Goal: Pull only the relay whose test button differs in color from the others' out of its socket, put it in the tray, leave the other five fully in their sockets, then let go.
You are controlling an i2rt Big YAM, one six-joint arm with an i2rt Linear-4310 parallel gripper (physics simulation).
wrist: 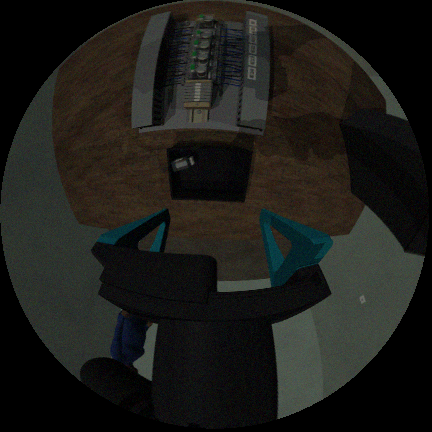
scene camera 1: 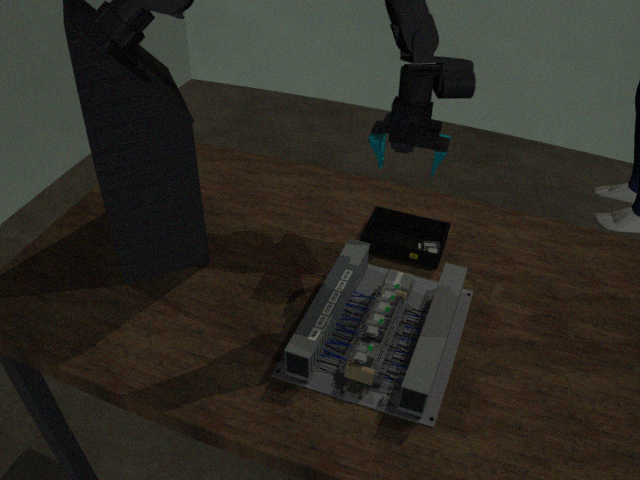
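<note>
My gripper is open and empty, high above the table, beyond the tray's far side. The black tray sits on the table. One pale relay lies on its side in the tray, near a corner on the panel side; its test button cannot be made out. A row of relays with green buttons stands in sockets on the grey panel. A wider gap with a dark socket shows between two of them; they look seated, though small in view.
Two grey wire ducts flank the relays, with blue and black wires between. Pale terminal blocks stand at the tray end of the row. A tall dark slab stands to one side of the table.
</note>
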